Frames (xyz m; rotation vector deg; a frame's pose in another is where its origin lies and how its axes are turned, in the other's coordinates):
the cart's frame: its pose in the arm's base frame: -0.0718 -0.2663 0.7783 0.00 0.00 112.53
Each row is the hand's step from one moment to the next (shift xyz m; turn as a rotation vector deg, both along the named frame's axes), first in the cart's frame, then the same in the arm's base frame.
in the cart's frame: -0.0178 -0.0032 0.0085 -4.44 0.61 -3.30
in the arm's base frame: 0.0098 -0.0152 0.0085 1.14 -4.33 -3.30
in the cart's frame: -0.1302 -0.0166 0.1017 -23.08 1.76 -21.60
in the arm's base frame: 0.0652 -0.1139 0.1017 7.22 -21.99 -21.60
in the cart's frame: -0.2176 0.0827 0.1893 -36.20 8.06 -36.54
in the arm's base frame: 0.0070 -0.2327 0.1893 6.43 -36.53 -36.54
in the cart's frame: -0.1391 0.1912 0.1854 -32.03 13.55 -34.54
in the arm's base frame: -0.1233 -0.2017 0.1854 -0.24 -34.78 -34.54
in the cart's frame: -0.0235 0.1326 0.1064 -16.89 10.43 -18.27
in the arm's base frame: -0.1135 -0.0725 0.1064 -3.16 -19.60 -18.27
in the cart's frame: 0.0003 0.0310 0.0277 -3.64 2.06 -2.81
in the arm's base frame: -0.0287 -0.0116 0.0277 -0.51 -4.15 -2.81
